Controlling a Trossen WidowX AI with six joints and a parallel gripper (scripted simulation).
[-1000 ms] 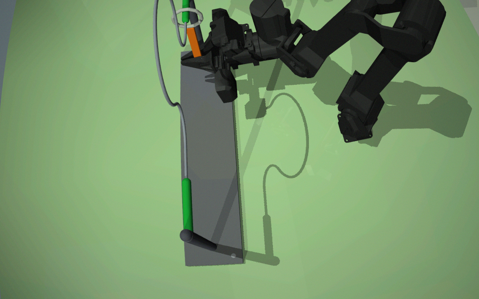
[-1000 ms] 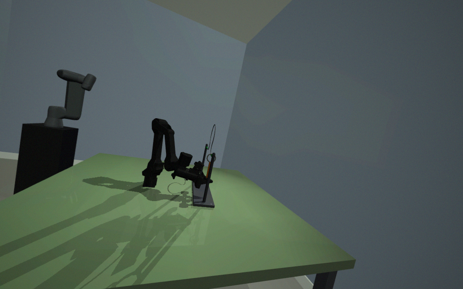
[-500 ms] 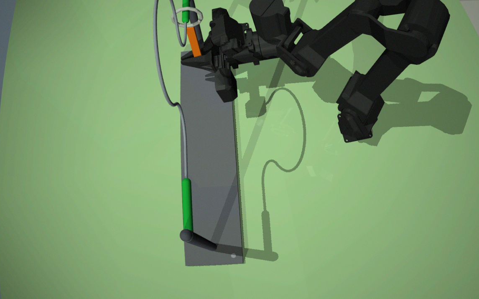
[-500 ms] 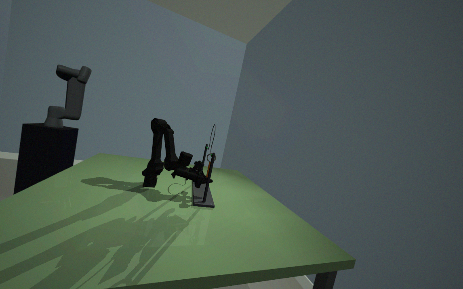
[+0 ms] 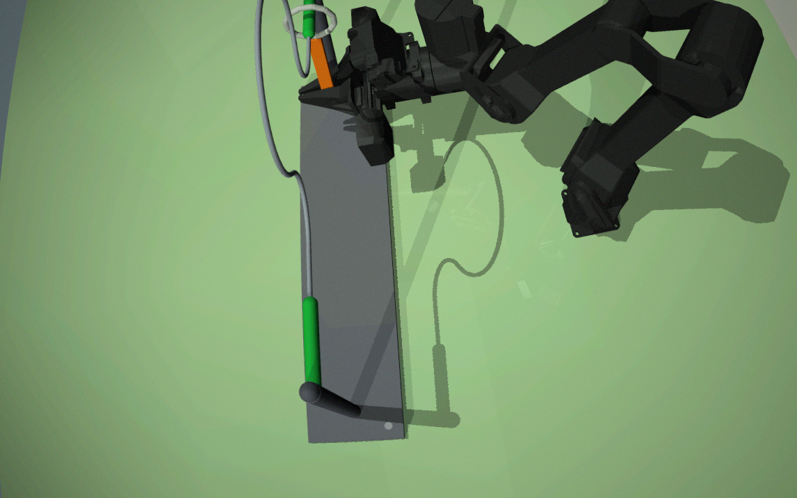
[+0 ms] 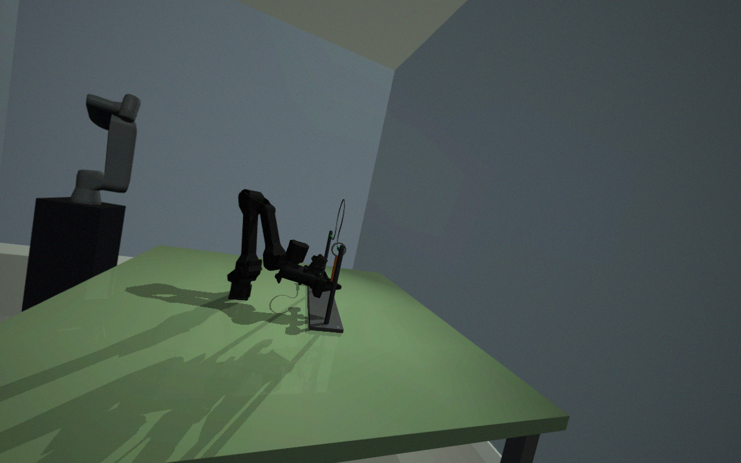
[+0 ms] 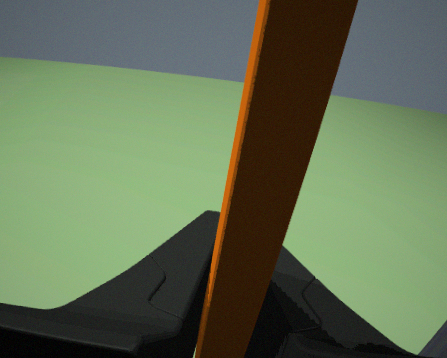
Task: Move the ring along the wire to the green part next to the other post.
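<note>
Right now my gripper tip is 30 mm past the ring with orange handle and 90 mm below it.
</note>
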